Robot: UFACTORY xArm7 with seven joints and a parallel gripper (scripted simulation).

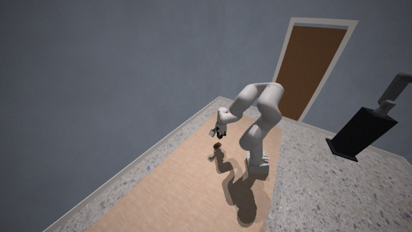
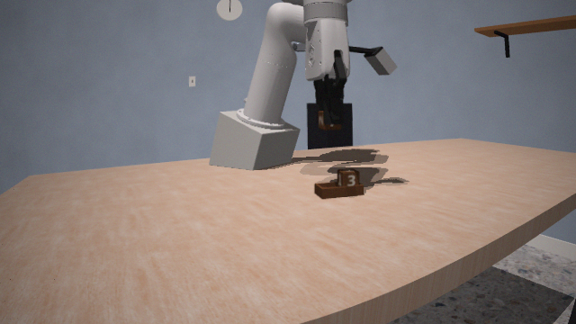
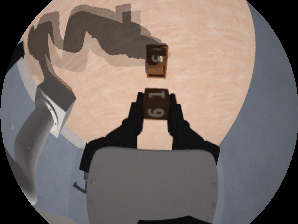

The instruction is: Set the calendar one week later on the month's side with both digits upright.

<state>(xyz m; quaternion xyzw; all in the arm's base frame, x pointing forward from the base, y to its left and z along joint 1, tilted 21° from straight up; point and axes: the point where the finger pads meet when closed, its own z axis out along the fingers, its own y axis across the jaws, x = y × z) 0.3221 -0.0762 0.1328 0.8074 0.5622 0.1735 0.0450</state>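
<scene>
My hand is 2 cm to the right of the brown wooden tray and 13 cm above it. The rest, counted from my hand: cube 1 cm below.
</scene>
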